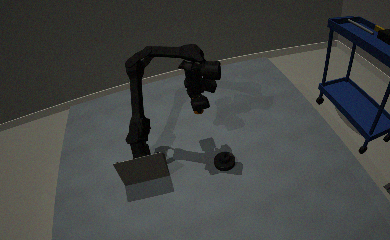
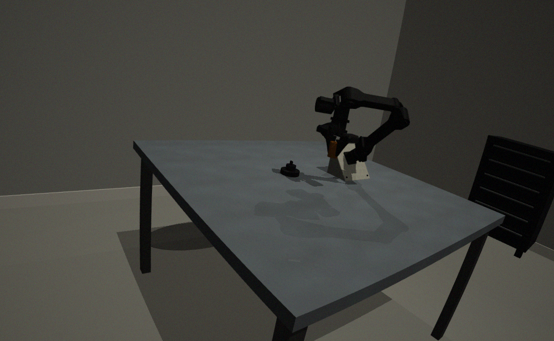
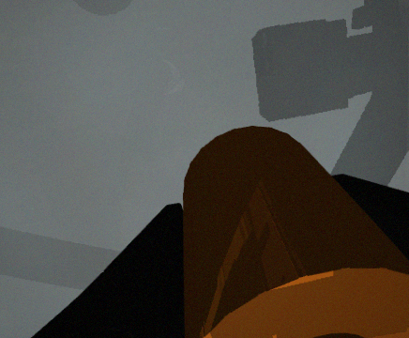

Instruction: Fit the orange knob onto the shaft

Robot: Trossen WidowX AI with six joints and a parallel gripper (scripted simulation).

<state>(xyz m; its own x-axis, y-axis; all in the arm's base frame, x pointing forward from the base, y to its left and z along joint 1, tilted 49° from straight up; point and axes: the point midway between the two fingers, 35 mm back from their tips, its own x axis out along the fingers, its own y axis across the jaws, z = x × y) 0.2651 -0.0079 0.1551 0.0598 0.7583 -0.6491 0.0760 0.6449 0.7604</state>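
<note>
My gripper tip is 19 cm to the left of the dark round pedestal, 11 cm above it and 4 cm short of it. Also, from my gripper tip: orange knob 2 cm above.
</note>
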